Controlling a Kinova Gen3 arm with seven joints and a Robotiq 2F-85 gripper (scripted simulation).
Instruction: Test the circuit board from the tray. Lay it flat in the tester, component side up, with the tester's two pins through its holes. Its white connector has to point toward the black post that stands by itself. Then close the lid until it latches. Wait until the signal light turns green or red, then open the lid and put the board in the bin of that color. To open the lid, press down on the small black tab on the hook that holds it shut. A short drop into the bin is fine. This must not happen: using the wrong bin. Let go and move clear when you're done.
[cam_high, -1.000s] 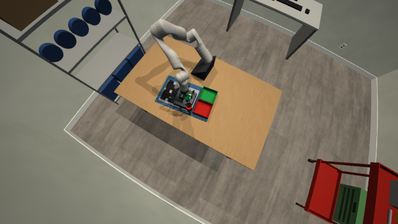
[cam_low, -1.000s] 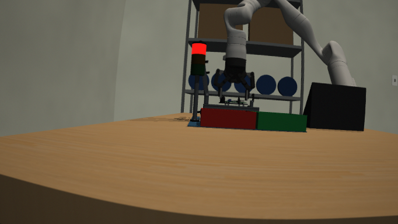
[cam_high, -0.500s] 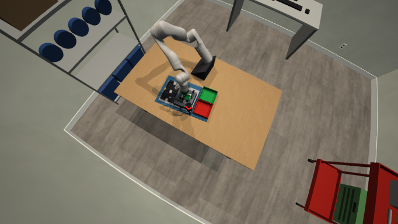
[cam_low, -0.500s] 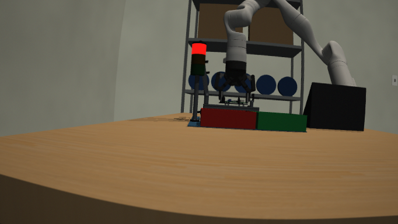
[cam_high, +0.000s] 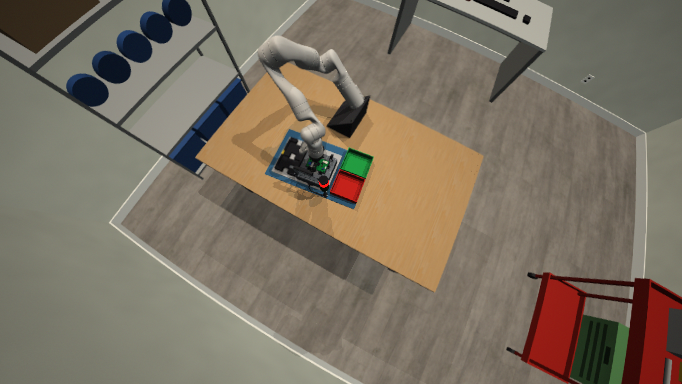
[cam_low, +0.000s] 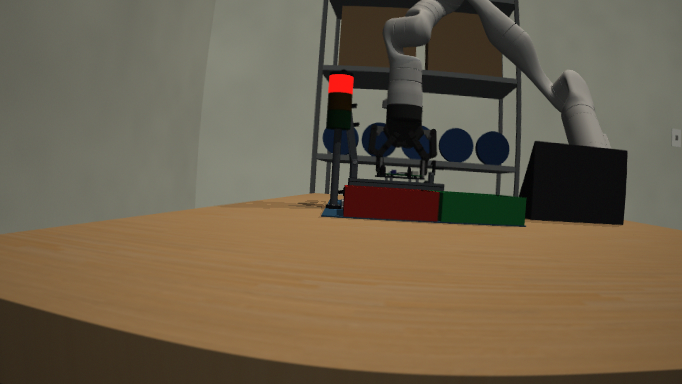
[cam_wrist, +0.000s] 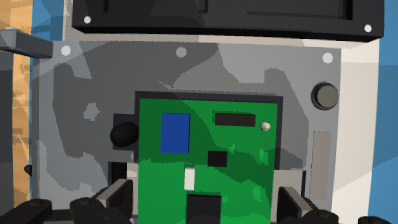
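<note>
Now: hand right at the green circuit board. The rest, counted from my hand: tester lid: 12 cm ahead, 11 cm above, 1 cm to the left; then red bin: 20 cm to the left, 6 cm below, 3 cm ahead; then green bin: 19 cm to the left, 12 cm behind, 6 cm below.
</note>
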